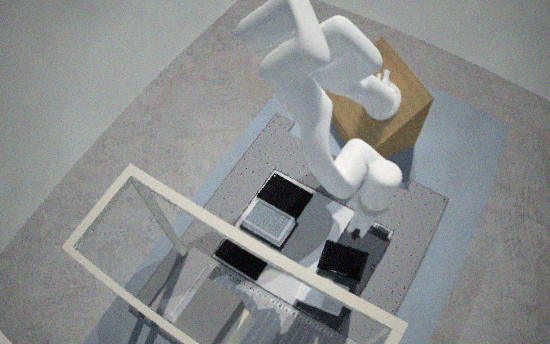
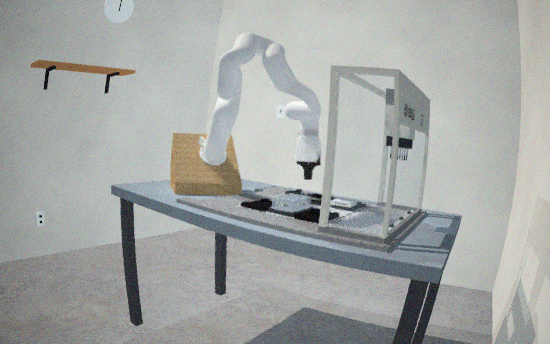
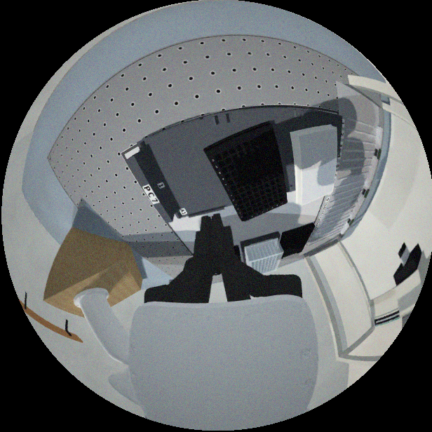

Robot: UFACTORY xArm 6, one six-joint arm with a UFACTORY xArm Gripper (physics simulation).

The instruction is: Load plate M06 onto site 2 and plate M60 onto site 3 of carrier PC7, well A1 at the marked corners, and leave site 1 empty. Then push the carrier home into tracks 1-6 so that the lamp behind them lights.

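Carrier PC7 (image 3: 150, 194) lies on the perforated deck, outside the tracks, with its dark handle end (image 1: 382, 230) toward the robot base. Its site beside the handle is bare. A black plate (image 1: 343, 260) (image 3: 255, 172) is on the middle site, and a white plate (image 1: 327, 298) (image 2: 344, 203) (image 3: 316, 162) is on the site nearest the tracks. No plate label is readable, and exact seating cannot be told. My gripper (image 1: 356, 233) (image 2: 307, 177) (image 3: 214, 224) is shut and empty, pointing down, high above the carrier's handle end. The lamps (image 3: 377, 151) look dark.
A clear plate (image 1: 268, 220) (image 2: 291, 202) (image 3: 262, 255) stands beside the carrier, between black plates or nests (image 1: 286, 194) (image 1: 241, 258). The numbered tracks (image 3: 352, 170) lie under a pale-framed enclosure (image 1: 131, 172) (image 2: 335, 150). A wooden block (image 1: 400, 115) (image 2: 205, 165) (image 3: 92, 265) carries the arm base.
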